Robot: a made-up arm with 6 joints.
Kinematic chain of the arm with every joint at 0, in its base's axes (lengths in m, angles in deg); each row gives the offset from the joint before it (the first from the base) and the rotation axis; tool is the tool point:
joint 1: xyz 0 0 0.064 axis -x
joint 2: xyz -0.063 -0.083 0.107 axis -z
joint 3: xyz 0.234 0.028 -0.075 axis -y
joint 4: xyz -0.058 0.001 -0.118 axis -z
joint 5: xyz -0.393 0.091 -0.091 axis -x
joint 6: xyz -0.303 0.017 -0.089 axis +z
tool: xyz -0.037 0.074 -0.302
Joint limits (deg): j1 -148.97..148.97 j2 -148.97..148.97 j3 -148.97..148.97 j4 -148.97..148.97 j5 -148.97..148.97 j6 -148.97..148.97
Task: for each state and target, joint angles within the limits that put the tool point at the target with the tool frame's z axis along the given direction. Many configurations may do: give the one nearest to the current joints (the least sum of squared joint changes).
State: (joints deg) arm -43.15 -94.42 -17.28 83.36 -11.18 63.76
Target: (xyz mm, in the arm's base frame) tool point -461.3 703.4 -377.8 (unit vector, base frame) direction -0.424 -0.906 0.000
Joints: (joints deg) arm -93.96 -101.74 14.26 42.27 32.93 64.23
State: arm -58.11 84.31 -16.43 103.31 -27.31 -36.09
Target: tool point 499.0 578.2 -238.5 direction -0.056 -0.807 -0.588
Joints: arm -71.02 92.26 -52.34 116.07 3.08 -41.11
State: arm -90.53 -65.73 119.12 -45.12 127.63 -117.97
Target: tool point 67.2 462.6 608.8 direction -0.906 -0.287 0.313
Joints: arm -110.04 -98.97 105.29 1.18 123.55 -123.98
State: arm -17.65 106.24 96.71 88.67 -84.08 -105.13
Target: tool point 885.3 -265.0 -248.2 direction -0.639 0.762 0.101
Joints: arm -32.81 67.93 63.26 64.39 -50.02 -103.34
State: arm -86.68 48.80 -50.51 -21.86 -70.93 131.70
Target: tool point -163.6 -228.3 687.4 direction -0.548 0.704 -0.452
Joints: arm -121.67 32.05 2.81 5.03 -110.99 148.97
